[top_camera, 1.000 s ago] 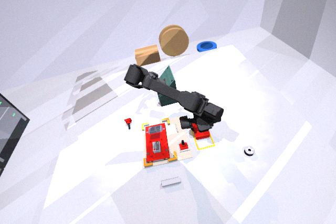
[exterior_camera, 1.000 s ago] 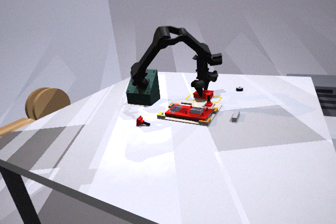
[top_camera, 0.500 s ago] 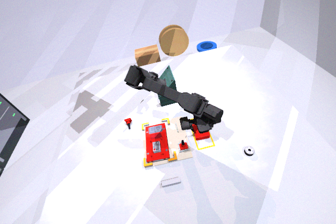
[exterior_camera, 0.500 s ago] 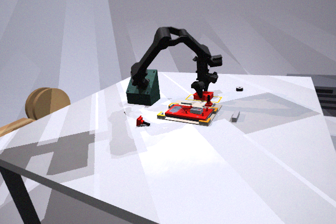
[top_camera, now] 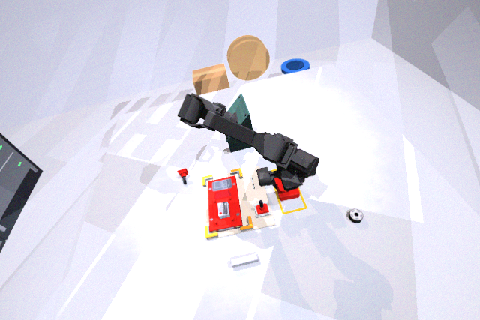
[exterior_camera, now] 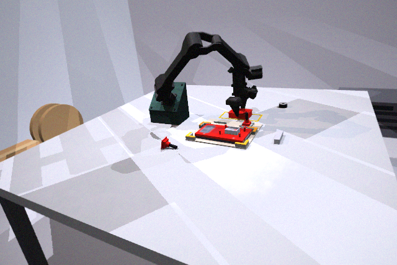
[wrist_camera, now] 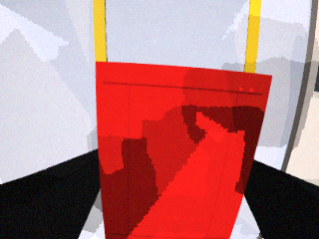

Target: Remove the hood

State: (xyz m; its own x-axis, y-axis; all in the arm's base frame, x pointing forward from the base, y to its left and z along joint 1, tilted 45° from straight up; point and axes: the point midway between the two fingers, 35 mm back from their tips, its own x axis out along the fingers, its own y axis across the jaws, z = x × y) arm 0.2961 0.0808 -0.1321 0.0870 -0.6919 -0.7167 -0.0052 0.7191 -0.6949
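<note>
My gripper tip is right at the red hood. From my gripper tip the other things lie so: grey bar 220 mm ahead, 180 mm to the right; then black ring 180 mm to the left, 150 mm ahead.
</note>
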